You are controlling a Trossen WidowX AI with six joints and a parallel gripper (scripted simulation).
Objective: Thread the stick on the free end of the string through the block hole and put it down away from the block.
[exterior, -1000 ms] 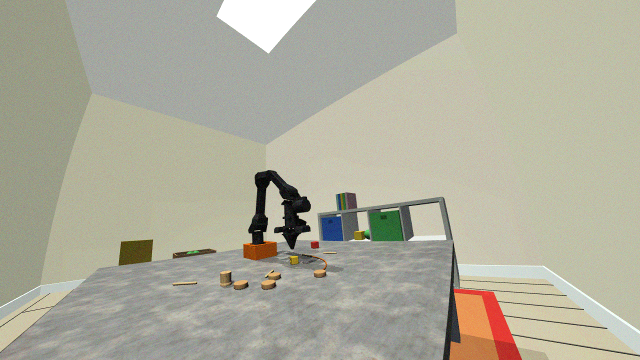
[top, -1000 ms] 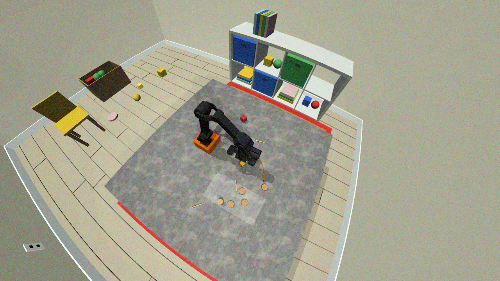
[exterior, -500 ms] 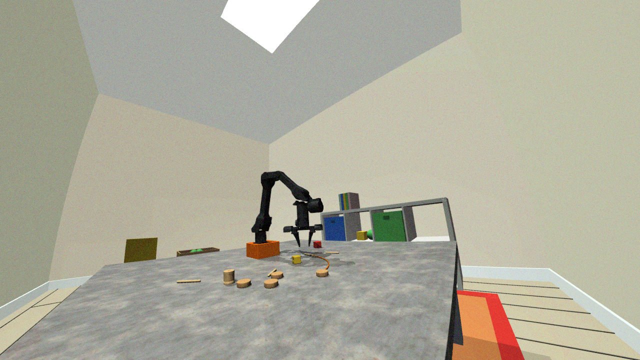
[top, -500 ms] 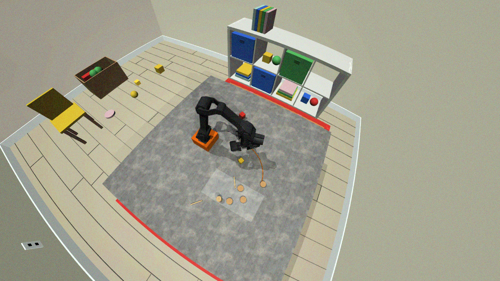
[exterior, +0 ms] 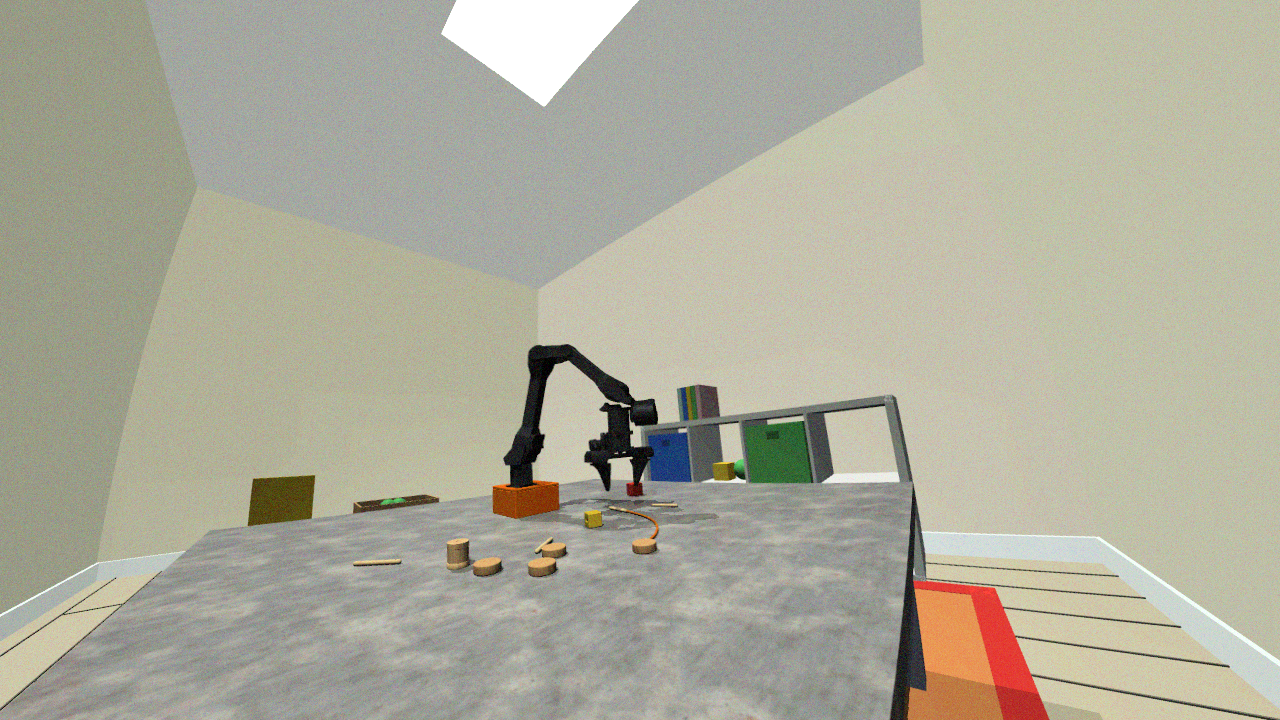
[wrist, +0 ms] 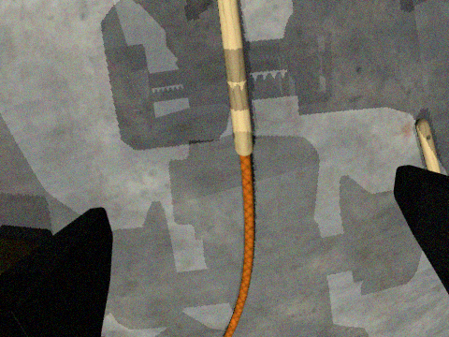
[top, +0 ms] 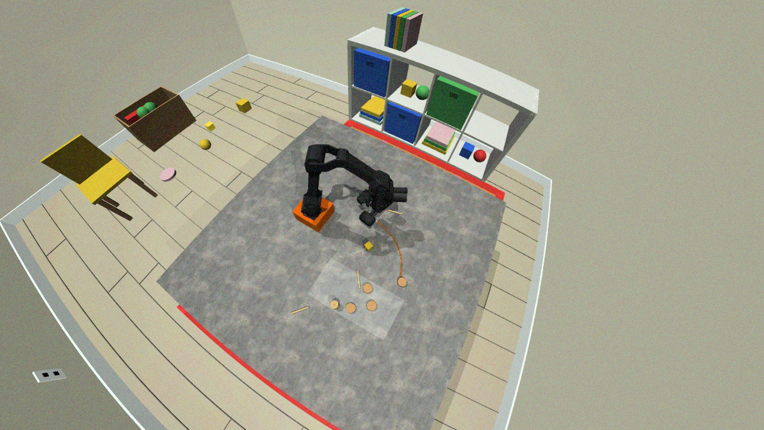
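Right now the thin wooden stick is 6 cm below my gripper tip, 1 cm to the left of it and 1 cm behind it. Also, from my gripper tip: yellow wooden block 13 cm to the right, 4 cm below, 3 cm ahead; round wooden button 23 cm ahead, 21 cm to the right, 5 cm below; red cube 22 cm to the left, 14 cm behind, 4 cm below.
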